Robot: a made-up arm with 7 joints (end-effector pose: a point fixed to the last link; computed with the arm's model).
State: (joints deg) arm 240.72 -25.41 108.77 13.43 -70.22 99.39 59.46
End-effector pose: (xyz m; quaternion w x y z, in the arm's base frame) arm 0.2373 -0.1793 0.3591 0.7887 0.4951 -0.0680 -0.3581
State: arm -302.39 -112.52 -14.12 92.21 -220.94 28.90 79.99
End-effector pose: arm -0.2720 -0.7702 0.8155 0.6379 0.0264 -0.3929 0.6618
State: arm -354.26 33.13 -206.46 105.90 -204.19 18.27 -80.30
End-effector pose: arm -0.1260 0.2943 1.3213 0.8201 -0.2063 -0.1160 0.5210
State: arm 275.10 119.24 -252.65 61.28 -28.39 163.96 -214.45
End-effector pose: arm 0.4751 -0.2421 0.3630 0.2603 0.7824 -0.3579 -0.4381
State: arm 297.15 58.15 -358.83 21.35 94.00 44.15 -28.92
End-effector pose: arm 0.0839 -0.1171 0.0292 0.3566 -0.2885 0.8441 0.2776
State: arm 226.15 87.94 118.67 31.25 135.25 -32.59 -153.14
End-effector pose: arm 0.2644 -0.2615 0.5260 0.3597 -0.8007 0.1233 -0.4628
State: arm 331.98 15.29 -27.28 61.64 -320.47 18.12 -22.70
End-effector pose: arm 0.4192 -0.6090 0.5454 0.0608 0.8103 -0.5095 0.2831
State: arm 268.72 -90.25 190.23 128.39 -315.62 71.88 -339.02
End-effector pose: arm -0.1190 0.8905 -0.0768 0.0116 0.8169 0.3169 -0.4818
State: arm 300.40 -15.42 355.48 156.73 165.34 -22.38 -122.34
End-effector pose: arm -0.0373 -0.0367 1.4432 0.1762 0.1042 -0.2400 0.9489
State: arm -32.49 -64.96 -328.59 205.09 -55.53 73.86 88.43
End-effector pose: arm -0.9140 0.3640 0.6674 0.5123 0.2528 0.0477 -0.8194
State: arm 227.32 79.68 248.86 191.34 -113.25 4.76 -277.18
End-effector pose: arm -0.6333 -0.8374 0.4986 0.5749 0.6316 0.1399 -0.5010
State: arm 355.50 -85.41 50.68 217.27 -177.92 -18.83 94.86
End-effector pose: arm -0.9386 -0.1430 0.3105 0.1305 -0.7036 -0.2672 0.6453
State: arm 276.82 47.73 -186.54 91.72 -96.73 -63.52 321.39
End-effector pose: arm -0.0544 -0.0587 1.2164 0.1081 -0.5578 0.1313 0.8124
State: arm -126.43 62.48 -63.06 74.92 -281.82 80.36 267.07
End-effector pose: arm -0.7663 -0.0915 0.2666 0.0116 0.4180 -0.8853 0.2034
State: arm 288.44 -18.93 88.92 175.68 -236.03 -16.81 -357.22
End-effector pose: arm -0.0270 0.2593 1.4316 0.9368 -0.1003 0.0680 -0.3283
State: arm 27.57 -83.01 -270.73 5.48 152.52 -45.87 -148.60
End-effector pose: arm -0.0021 0.1344 0.4721 0.5575 0.4962 0.3727 0.5515
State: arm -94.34 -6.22 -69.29 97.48 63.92 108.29 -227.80
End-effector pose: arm -0.5451 -0.2078 1.0427 0.5507 0.6237 0.5466 -0.0951
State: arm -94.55 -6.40 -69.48 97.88 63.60 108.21 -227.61
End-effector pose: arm -0.5460 -0.2011 1.0464 0.5481 0.6268 0.5447 -0.0996
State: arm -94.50 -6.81 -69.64 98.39 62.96 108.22 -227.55
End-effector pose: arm -0.5454 -0.1943 1.0514 0.5444 0.6281 0.5461 -0.1039
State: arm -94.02 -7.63 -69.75 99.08 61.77 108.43 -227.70
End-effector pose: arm -0.5421 -0.1868 1.0584 0.5391 0.6261 0.5530 -0.1077
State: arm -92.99 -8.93 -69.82 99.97 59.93 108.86 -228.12
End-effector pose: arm -0.5363 -0.1783 1.0674 0.5317 0.6202 0.5660 -0.1111
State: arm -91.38 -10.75 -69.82 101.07 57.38 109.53 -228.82
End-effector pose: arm -0.5281 -0.1684 1.0780 0.5221 0.6099 0.5851 -0.1141
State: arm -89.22 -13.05 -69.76 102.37 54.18 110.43 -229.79
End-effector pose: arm -0.5187 -0.1564 1.0894 0.5106 0.5954 0.6092 -0.1170
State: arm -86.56 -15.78 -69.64 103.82 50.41 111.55 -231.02
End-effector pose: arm -0.5095 -0.1419 1.1002 0.4977 0.5767 0.6367 -0.1198
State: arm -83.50 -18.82 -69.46 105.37 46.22 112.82 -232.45
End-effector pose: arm -0.5021 -0.1255 1.1094 0.4839 0.5547 0.6656 -0.1228
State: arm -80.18 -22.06 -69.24 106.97 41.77 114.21 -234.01
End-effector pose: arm -0.4978 -0.1072 1.1158 0.4701 0.5306 0.6940 -0.1258
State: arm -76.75 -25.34 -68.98 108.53 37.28 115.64 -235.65
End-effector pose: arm -0.4976 -0.0888 1.1189 0.4572 0.5054 0.7204 -0.1287
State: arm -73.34 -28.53 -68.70 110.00 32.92 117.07 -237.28
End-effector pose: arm -0.5012 -0.0716 1.1185 0.4457 0.4805 0.7439 -0.1310
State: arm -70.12 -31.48 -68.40 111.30 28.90 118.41 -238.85
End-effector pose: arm -0.5078 -0.0570 1.1151 0.4362 0.4566 0.7639 -0.1326
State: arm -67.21 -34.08 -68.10 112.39 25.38 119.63 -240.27
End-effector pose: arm -0.5161 -0.0460 1.1098 0.4289 0.4349 0.7805 -0.1331
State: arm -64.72 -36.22 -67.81 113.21 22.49 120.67 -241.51
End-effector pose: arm -0.5244 -0.0391 1.1037 0.4235 0.4157 0.7939 -0.1324
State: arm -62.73 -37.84 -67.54 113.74 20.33 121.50 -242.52
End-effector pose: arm -0.5312 -0.0362 1.0979 0.4201 0.3994 0.8043 -0.1308
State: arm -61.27 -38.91 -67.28 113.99 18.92 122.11 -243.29
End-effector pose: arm -0.5354 -0.0369 1.0935 0.4181 0.3859 0.8123 -0.1283
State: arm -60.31 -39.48 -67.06 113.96 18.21 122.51 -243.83
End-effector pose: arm -0.5368 -0.0405 1.0905 0.4174 0.3753 0.8181 -0.1250
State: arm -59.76 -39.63 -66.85 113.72 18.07 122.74 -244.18
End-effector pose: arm -0.5356 -0.0463 1.0892 0.4176 0.3668 0.8224 -0.1211
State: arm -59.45 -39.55 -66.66 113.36 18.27 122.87 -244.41
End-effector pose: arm -0.5328 -0.0532 1.0887 0.4184 0.3597 0.8257 -0.1170
